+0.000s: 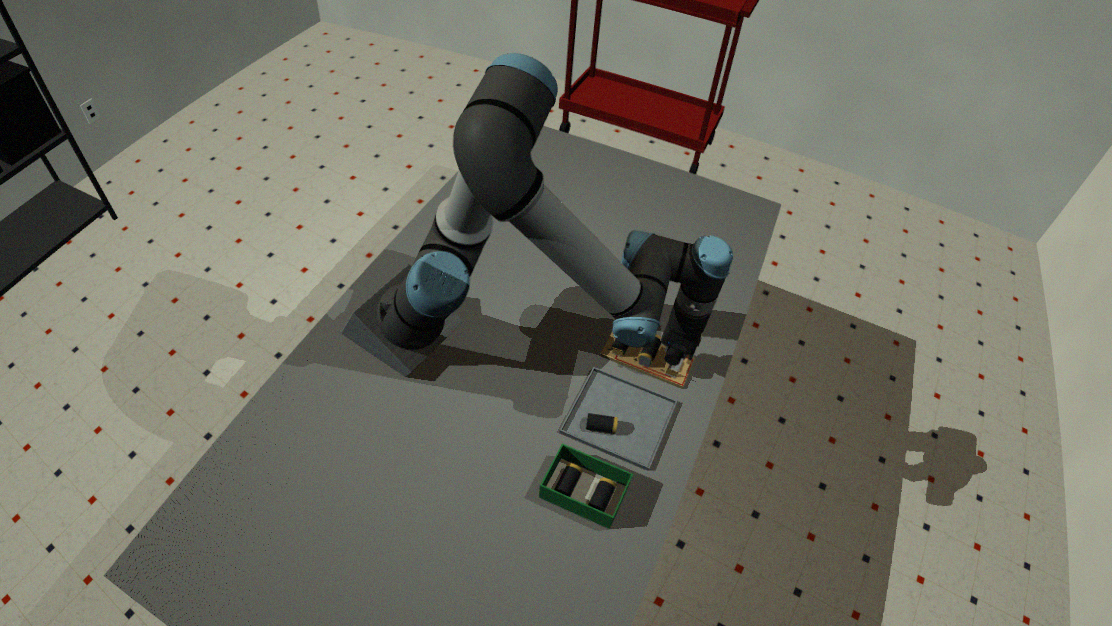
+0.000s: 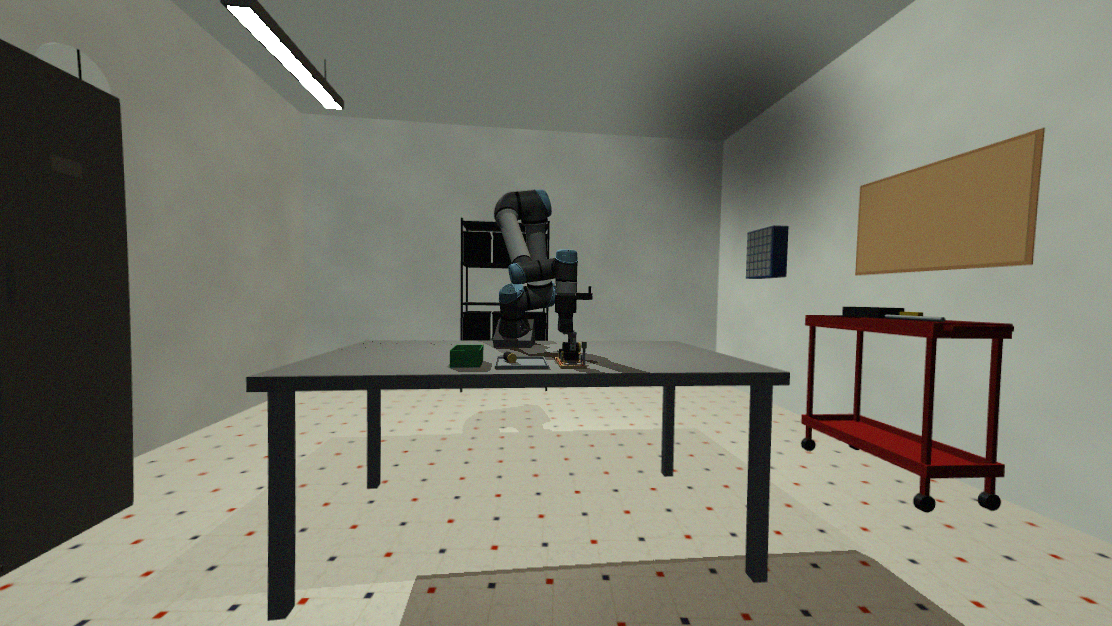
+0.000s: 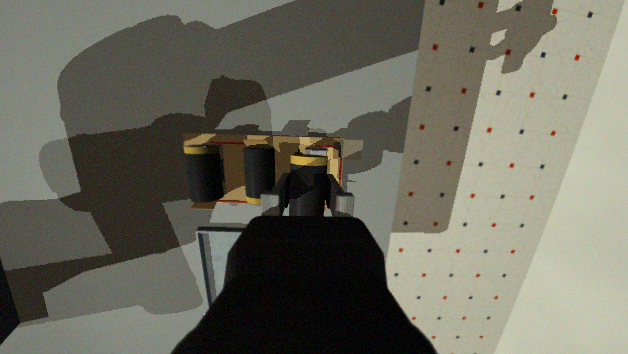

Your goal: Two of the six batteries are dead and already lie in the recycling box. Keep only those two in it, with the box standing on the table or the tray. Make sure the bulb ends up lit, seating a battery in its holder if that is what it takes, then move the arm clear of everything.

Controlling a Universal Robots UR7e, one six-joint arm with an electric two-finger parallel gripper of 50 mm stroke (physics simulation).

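Places are measured from the arm's base along level axes (x left, y up, z ahead), in millimetres.
Pixels of known places: gripper, between the fingertips: [image 1: 675,351] [image 2: 571,349] [image 3: 307,184]; arm's base, origin of its link: [image 1: 409,316] [image 2: 514,329].
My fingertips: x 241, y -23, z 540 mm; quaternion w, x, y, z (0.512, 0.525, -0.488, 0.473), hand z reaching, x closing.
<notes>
Ahead of a thing's pixels: the offset from my fingertips to its top centre. Level surfaces: height alone.
My gripper [image 1: 675,359] [image 2: 570,342] [image 3: 307,184] is shut on a black battery with a yellow end @(dx -2, dy +26, dz +0 mm) [image 3: 308,182], low over the right bay of the wooden holder [image 1: 653,375] [image 3: 233,167]. Whether this battery touches the contacts is hidden. Two batteries @(dx -8, dy -14, dz -122 mm) [image 3: 202,175] @(dx -3, dy -14, dz -57 mm) [image 3: 259,172] lie in the left and middle bays, with their yellow ends opposite ways. Another battery @(dx -223, dy -23, dz -67 mm) [image 1: 600,423] [image 2: 509,357] lies on the grey tray @(dx -180, dy -48, dz -43 mm) [image 1: 641,412] [image 3: 204,260]. Two batteries @(dx -373, dy -23, dz -64 mm) [image 1: 568,479] @(dx -367, dy -23, dz +8 mm) [image 1: 601,494] lie in the green box @(dx -370, dy +0, dz -28 mm) [image 1: 576,508] [image 2: 466,356], which stands on the table. I cannot make out a lit bulb.
A thin dark post @(dx +40, dy +10, dz +31 mm) [image 2: 584,349] stands at the holder's right side, close to my fingers. The tray lies between the holder and the box on the grey table @(dy -60 mm) [image 1: 404,482] [image 2: 389,359]. A red cart [image 1: 638,108] [image 2: 906,322] stands on the floor beyond the table.
</notes>
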